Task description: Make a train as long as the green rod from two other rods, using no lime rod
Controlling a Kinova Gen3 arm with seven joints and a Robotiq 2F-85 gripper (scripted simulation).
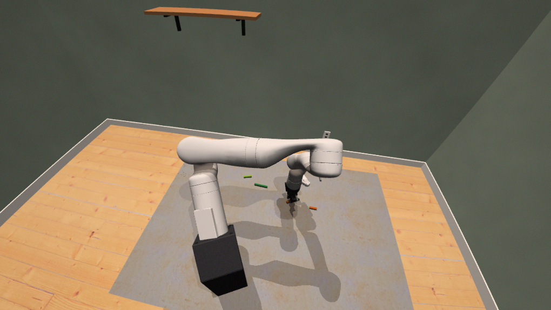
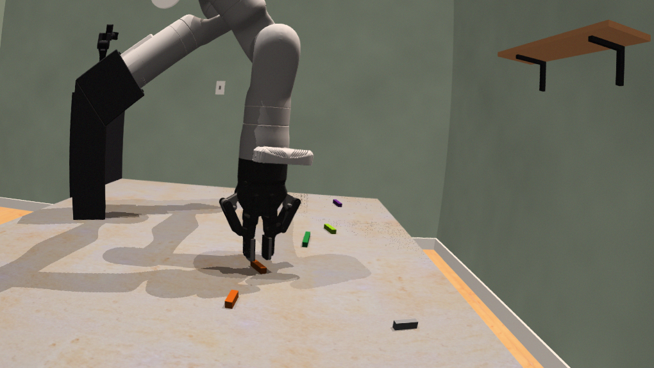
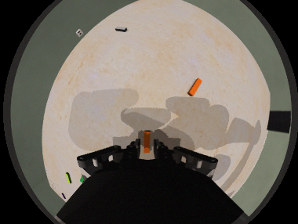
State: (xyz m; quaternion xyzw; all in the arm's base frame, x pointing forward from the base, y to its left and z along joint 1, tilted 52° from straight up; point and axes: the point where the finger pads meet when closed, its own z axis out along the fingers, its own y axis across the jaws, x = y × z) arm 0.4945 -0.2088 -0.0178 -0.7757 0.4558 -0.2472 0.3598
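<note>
Now: the orange rod 140 mm to the right of my hand and 30 mm below it. From my hand the other things lie so: green rod (190 mm to the left, 50 mm ahead, 30 mm below); then lime rod (300 mm to the left, 80 mm ahead, 30 mm below); then grey rod (230 mm ahead, 150 mm to the right, 30 mm below).
</note>
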